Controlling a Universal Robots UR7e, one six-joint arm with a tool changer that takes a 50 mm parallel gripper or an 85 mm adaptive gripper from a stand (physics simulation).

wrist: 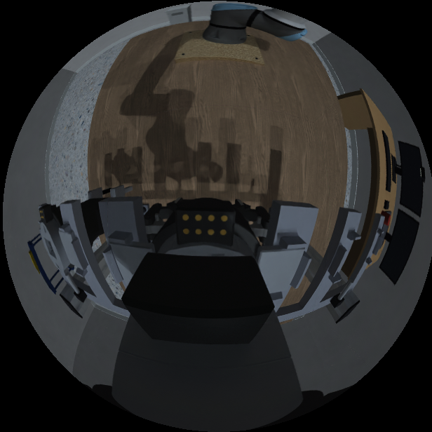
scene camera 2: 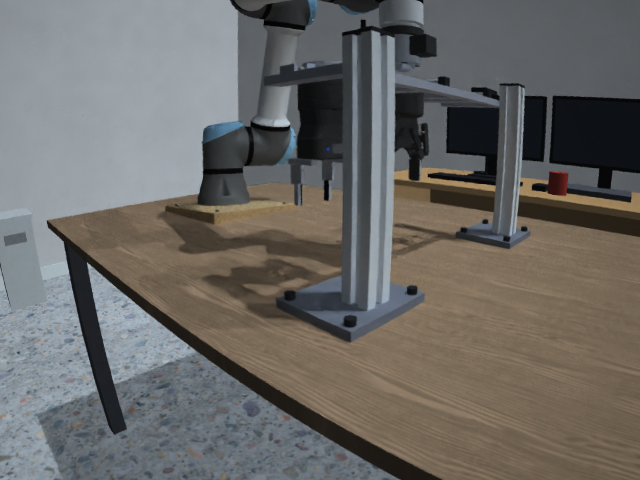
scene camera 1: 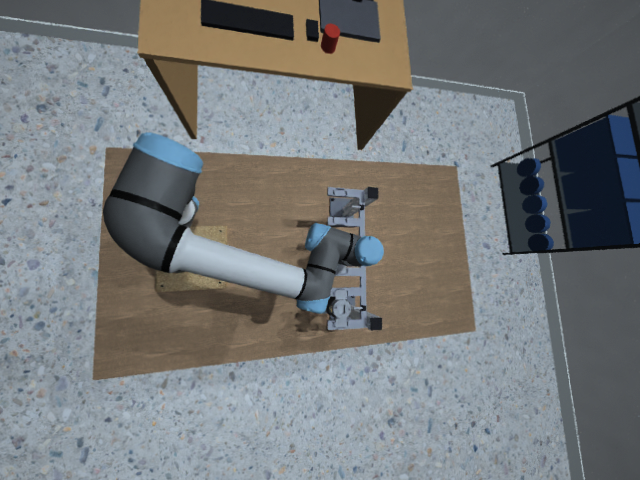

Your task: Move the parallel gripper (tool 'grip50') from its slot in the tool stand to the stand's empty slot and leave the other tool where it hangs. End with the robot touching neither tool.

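Where they show: hand, its tool point: (scene camera 2: 401,65); arm's base, origin of its link: (scene camera 2: 223,202).
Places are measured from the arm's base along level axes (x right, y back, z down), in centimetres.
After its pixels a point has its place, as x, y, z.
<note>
The arm's wrist (scene camera 1: 369,250) @(15.9, -57.9, -52.9) (scene camera 2: 401,15) @(19.6, -59.9, -39.0) is over the stand's middle slot, with a bare tool-changer end (scene camera 2: 406,56) and no gripper mounted. The parallel gripper (scene camera 1: 341,308) (scene camera 2: 319,124) (wrist: 91,220) hangs in the slot at the near post, its two fingers apart. The adaptive gripper (scene camera 2: 410,124) hangs in the middle slot beneath the wrist; its contact block (wrist: 205,225) with gold contacts shows in the wrist view. Whether the changer touches it cannot be told. The empty slot's prong (scene camera 1: 343,221) @(4.2, -62.7, -27.1) (wrist: 345,240) is on the desk side.
The stand (scene camera 1: 362,281) @(26.7, -64.2, -27.1) (scene camera 2: 368,170) @(43.5, -65.0, -15.6) has two upright posts and stands on the wooden table (scene camera 1: 413,232) @(13.8, -109.4, 1.1) (scene camera 2: 491,335) @(40.8, -79.2, 1.1). The robot's base plate (scene camera 2: 232,210) @(11.2, -14.3, -1.0) (wrist: 220,52) is at the other end. A desk (scene camera 1: 258,62) with a red cup (scene camera 1: 329,38) (scene camera 2: 557,183) stands beside the table.
</note>
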